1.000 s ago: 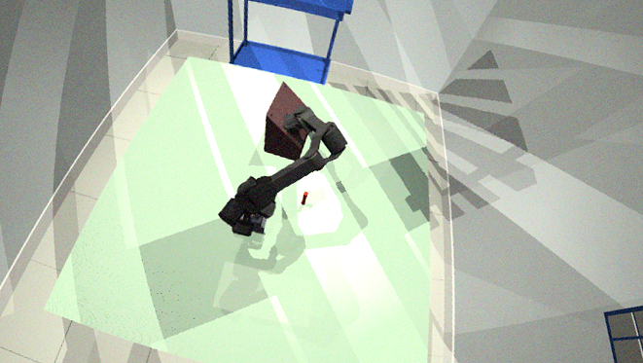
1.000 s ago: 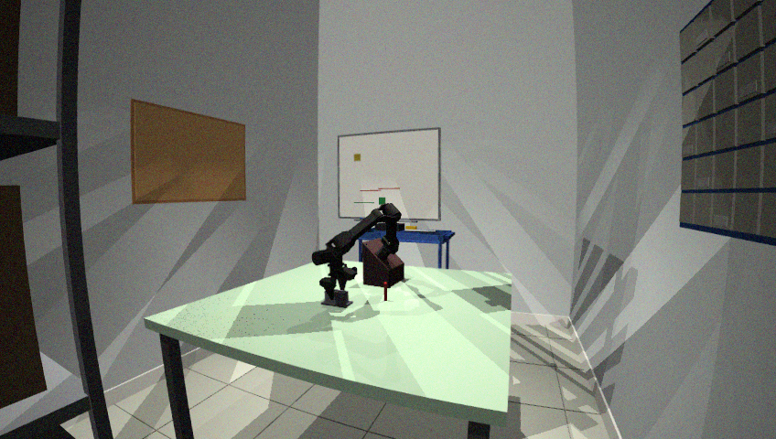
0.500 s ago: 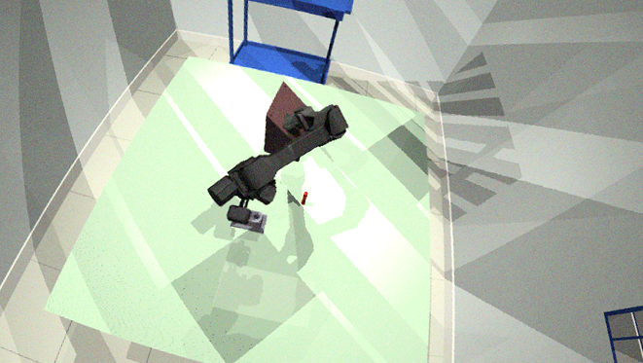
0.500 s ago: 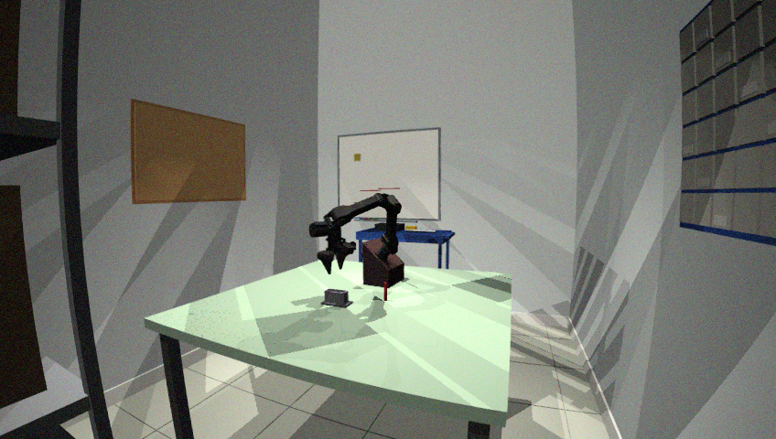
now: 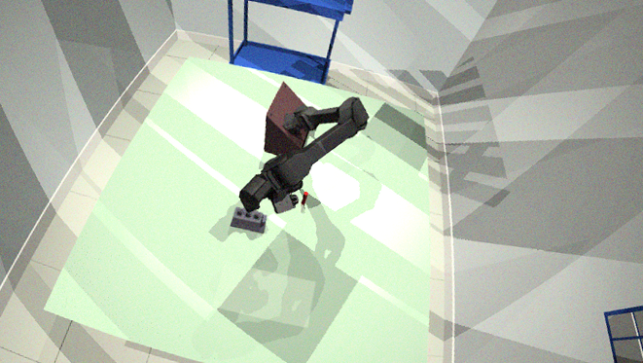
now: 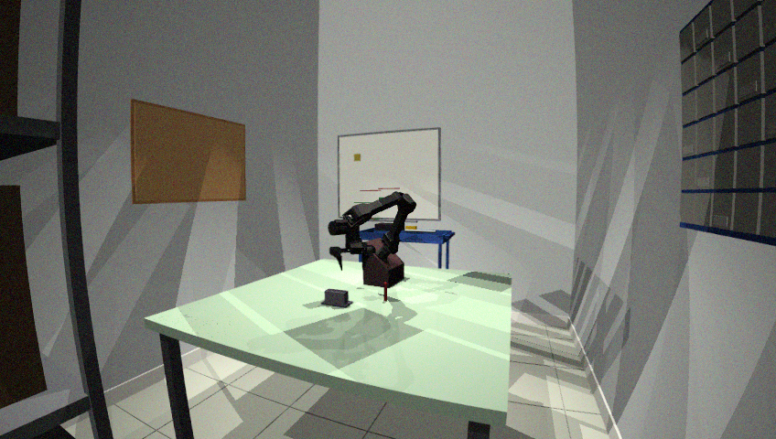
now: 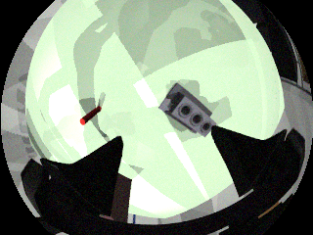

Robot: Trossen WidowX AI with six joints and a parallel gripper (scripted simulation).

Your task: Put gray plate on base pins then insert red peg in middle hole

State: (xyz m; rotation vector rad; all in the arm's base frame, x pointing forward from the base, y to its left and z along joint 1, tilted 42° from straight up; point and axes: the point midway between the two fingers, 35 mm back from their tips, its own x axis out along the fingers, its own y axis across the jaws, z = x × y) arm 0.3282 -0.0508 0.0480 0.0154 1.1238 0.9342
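My gripper tip is 11 cm to the right of the red peg, 11 cm above it and 9 cm past it. Round my gripper tip: base: 14 cm below, 7 cm to the right, 2 cm ahead; gray plate: 10 cm below, 7 cm to the right, 2 cm ahead.
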